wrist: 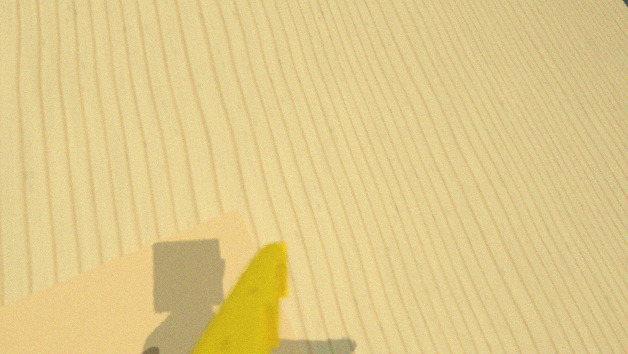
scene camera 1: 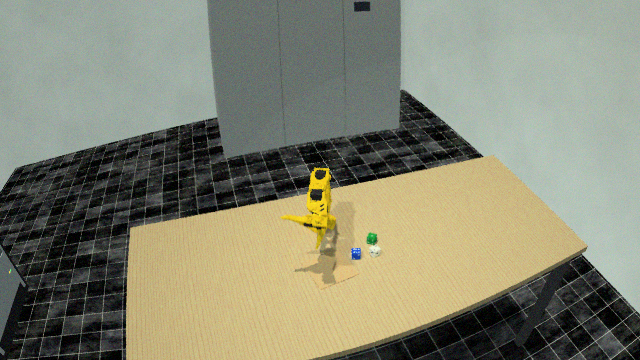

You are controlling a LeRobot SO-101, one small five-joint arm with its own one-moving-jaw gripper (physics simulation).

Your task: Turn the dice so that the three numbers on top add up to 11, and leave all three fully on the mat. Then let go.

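Places are measured from the arm's base along level axes (x right, y ahead, z up), in millimetres.
Pixels of known places: hand, its tool point: [wrist: 286,261] [scene camera 1: 315,247].
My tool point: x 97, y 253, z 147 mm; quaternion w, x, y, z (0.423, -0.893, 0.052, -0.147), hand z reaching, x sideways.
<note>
Behind a point stands the place of what it marks.
A blue die [scene camera 1: 356,254] @(x -54, y 205, z 26 mm), a white die [scene camera 1: 375,251] @(x -119, y 216, z 28 mm) and a green die [scene camera 1: 372,238] @(x -134, y 151, z 29 mm) sit close together on the table, right of the mat [scene camera 1: 346,273] @(x 0, y 260, z 4 mm) [wrist: 50,320] @(x -9, y 263, z 4 mm). All three are off the mat. Their top numbers are too small to read surely. My gripper [scene camera 1: 300,233] is fully open and empty, raised above the table behind the mat and left of the dice. In the wrist view one notched yellow jaw shows; the moving jaw has swung out of the picture. The dice do not show in the wrist view.
The wooden table [scene camera 1: 210,280] @(x 449, y 162, z 0 mm) [wrist: 400,150] @(x 254, y 321, z 0 mm) extends on both sides of the arm. The arm's shadow falls across the mat. A grey cabinet [scene camera 1: 310,70] stands on the floor behind the table.
</note>
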